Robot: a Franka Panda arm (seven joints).
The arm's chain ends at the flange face. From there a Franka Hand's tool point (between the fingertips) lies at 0.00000 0.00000 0.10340 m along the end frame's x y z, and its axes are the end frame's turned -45 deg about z.
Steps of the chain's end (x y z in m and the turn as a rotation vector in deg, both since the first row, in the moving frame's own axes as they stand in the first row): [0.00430, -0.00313, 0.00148, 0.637, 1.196, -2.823]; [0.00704, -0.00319, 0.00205, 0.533, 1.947, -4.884]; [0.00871, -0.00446, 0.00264, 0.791, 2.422, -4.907]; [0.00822, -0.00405, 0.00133, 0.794, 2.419, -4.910]
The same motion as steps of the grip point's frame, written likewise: [0.00761, 0.00148, 0.00145, -0.395, 1.296, -2.823]; [0.01047, 0.00439, 0.00199, -1.000, 1.754, -4.884]; [0.01350, 0.00491, 0.00254, -1.153, 2.272, -4.907]; [0.01286, 0.00484, 0.00123, -1.149, 2.272, -4.910]
